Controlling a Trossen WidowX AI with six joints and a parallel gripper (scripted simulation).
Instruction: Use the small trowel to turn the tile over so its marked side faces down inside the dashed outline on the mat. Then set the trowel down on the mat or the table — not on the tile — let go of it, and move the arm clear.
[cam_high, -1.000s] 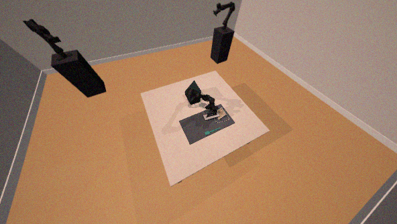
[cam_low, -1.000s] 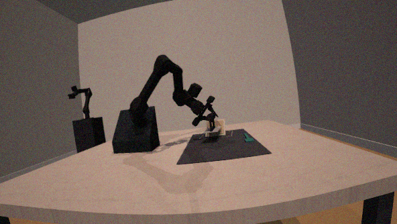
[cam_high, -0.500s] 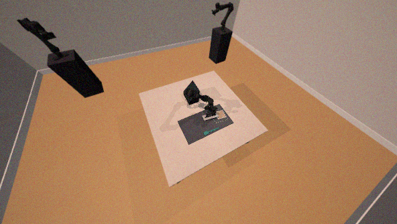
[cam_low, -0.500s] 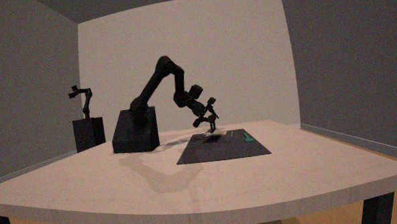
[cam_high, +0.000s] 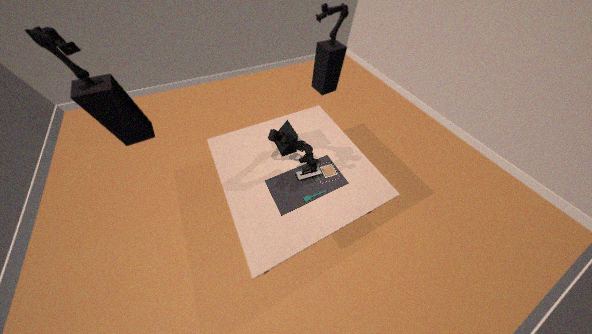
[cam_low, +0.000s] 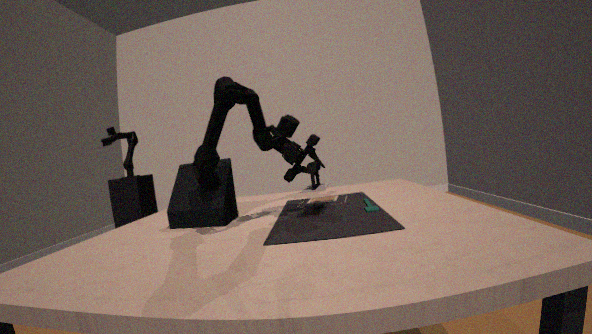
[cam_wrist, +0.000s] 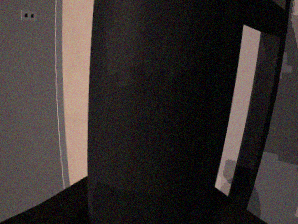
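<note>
Now: the dark mat 40 mm to the right of my gripper tip and 150 mm below it. Also, from my gripper tip: white tile (10 mm ahead, 190 mm to the left, 130 mm below); then teal trowel (140 mm ahead, 70 mm to the right, 130 mm below).
</note>
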